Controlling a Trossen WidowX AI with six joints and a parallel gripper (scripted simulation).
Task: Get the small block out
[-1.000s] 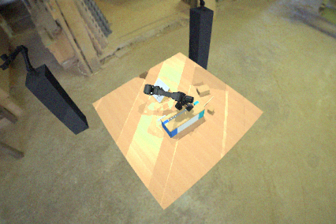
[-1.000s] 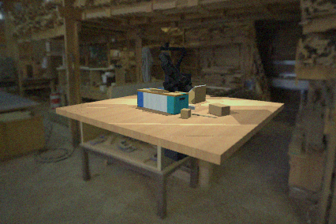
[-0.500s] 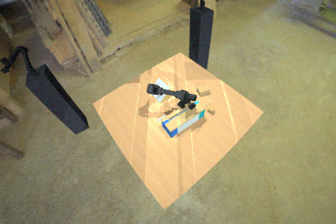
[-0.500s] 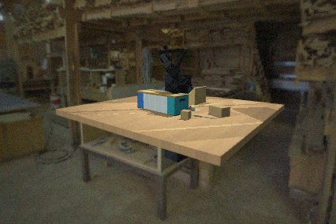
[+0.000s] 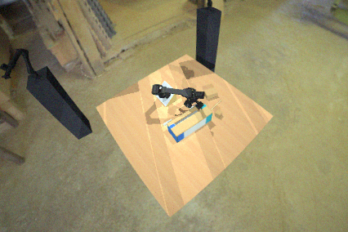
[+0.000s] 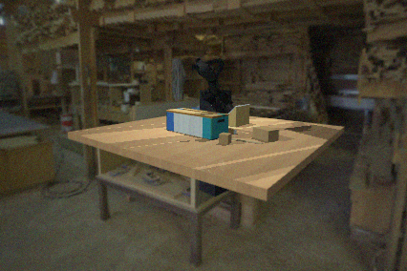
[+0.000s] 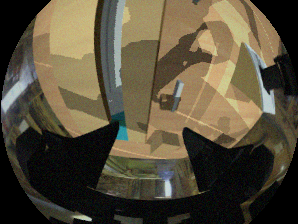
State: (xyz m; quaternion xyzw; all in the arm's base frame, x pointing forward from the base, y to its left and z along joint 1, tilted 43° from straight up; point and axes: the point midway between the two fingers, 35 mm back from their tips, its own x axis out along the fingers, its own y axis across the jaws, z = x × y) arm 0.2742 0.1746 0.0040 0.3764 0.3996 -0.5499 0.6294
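Right now the small tan block is 13 cm below my gripper tip, 5 cm behind it and 4 cm to the left of it. Round my gripper tip: larger tan block 26 cm to the left, 12 cm below, 10 cm behind; box 12 cm to the right, 8 cm below, 4 cm ahead.
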